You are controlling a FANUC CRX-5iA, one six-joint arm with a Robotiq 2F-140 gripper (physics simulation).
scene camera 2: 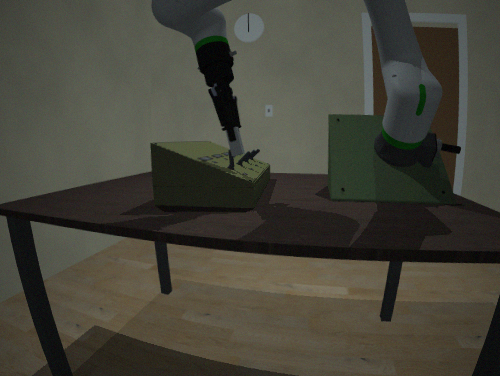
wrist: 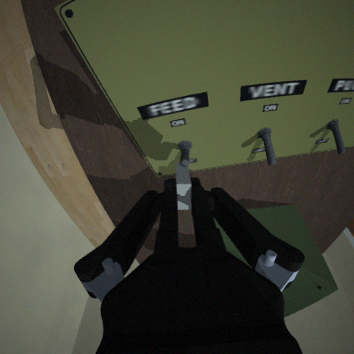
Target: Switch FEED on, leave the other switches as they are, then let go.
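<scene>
There's an olive switch box [wrist: 216, 84], and I can see my gripper [scene camera 2: 238, 154] too. That same gripper [wrist: 181, 172] is visible as well.
</scene>
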